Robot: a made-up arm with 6 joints. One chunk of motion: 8 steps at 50 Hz.
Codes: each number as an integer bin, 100 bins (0 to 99) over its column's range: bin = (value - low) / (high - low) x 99, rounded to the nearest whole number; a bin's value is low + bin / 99 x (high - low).
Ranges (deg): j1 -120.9..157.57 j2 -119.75..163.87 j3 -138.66..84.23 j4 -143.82..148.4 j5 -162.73..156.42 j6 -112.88..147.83
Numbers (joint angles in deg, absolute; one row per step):
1: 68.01 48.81 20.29 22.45 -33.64 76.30
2: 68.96 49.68 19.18 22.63 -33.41 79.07
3: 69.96 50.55 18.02 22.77 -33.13 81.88
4: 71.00 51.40 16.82 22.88 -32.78 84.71
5: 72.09 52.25 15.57 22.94 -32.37 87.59
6: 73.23 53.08 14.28 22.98 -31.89 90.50
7: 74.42 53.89 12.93 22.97 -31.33 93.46
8: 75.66 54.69 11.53 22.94 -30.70 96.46
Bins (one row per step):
1: 67 59 71 56 40 72
2: 67 59 70 56 40 73
3: 68 59 70 56 40 74
4: 68 60 69 56 40 75
5: 69 60 69 56 40 76
6: 69 60 68 57 41 77
7: 69 61 67 57 41 78
8: 70 61 67 56 41 79

